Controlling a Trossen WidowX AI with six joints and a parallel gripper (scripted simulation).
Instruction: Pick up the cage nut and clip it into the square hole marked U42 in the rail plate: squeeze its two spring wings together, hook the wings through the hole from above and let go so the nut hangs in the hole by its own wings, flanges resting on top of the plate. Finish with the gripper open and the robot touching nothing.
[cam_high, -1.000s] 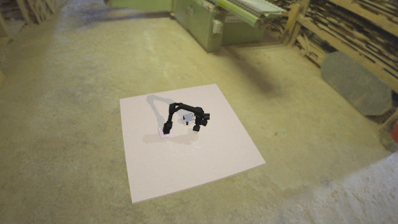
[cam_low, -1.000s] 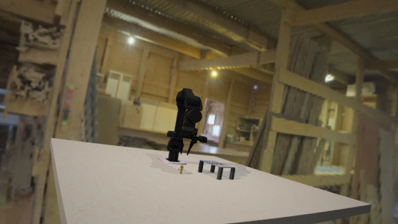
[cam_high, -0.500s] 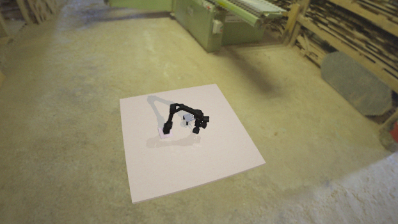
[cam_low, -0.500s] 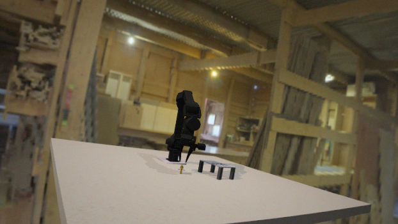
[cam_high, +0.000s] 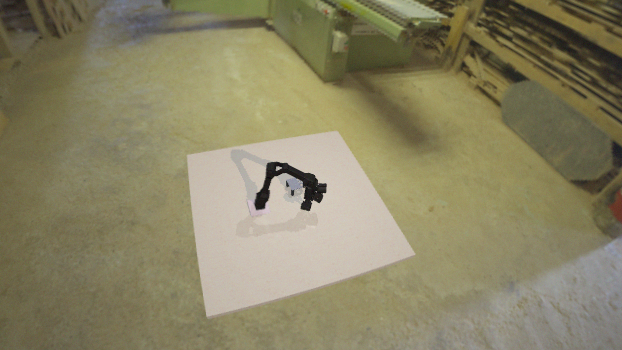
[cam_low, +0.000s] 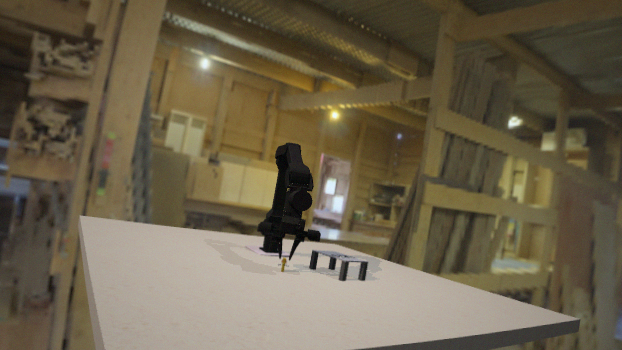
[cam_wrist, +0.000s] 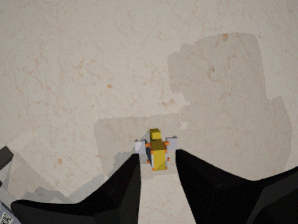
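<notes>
Now: gripper tip 10 mm above the yellow cage nut.
</notes>
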